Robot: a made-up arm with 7 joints. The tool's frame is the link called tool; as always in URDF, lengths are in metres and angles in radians.
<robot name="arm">
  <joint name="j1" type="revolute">
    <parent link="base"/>
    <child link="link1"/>
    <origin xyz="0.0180 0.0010 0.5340"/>
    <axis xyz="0 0 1"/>
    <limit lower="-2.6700" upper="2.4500"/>
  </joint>
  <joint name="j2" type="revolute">
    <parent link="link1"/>
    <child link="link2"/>
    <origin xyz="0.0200 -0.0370 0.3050"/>
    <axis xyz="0 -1 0"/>
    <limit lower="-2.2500" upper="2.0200"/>
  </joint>
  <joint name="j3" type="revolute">
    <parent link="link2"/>
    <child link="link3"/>
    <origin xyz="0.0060 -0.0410 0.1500"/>
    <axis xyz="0 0 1"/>
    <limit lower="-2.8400" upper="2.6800"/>
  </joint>
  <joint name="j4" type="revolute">
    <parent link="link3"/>
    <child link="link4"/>
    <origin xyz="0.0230 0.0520 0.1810"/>
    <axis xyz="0 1 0"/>
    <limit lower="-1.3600" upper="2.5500"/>
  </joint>
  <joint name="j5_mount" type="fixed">
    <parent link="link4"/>
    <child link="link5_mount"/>
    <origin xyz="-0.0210 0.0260 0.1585"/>
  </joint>
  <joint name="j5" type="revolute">
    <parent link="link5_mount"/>
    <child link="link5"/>
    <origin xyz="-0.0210 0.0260 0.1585"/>
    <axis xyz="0 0 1"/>
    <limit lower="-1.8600" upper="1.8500"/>
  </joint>
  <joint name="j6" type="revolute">
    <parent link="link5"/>
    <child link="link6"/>
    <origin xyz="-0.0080 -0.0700 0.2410"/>
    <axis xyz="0 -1 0"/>
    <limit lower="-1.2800" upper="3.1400"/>
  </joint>
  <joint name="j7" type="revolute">
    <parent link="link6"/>
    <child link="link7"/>
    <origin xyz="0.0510 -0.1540 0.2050"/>
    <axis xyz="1 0 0"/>
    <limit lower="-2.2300" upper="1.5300"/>
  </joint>
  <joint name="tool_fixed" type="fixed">
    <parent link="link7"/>
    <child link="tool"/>
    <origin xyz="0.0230 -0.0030 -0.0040" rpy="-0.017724 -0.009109 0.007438"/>
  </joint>
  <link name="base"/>
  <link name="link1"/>
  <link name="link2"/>
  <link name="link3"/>
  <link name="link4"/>
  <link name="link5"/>
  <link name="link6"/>
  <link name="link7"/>
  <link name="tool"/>
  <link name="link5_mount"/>
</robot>
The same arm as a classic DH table. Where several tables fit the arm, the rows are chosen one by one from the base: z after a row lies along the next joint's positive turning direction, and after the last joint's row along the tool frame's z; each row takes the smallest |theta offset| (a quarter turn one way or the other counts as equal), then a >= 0, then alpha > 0; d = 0 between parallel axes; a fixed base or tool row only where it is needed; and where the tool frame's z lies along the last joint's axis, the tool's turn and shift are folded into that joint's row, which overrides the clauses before.
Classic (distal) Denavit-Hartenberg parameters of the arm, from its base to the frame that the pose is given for. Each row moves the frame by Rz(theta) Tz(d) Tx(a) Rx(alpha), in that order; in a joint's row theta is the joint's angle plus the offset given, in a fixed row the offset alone. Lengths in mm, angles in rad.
base (fixed): a 18  alpha 0  d 0  theta offset 0.0555
j1: a 20  alpha 1.5708  d 839  theta offset -0.0555
j2: a 6  alpha -1.5708  d 78  theta offset 0
j3: a 23  alpha -1.5708  d 331  theta offset 0
j4: a -42  alpha 1.5708  d 104  theta offset 0
j5: a -8  alpha 1.5708  d 558  theta offset 0
j6: a 205  alpha 1.5708  d 224  theta offset 1.5708
j7: a 2.9  alpha 1.58  d 74  theta offset 1.5531
tool (fixed): a 0  alpha 0  d -4.1  theta offset 1.5781
Joint limits (rad, base to tool): -2.67..2.45 -2.25..2.02 -2.84..2.68 -1.36..2.55 -1.86..1.85 -1.28..3.14 -2.23..1.53

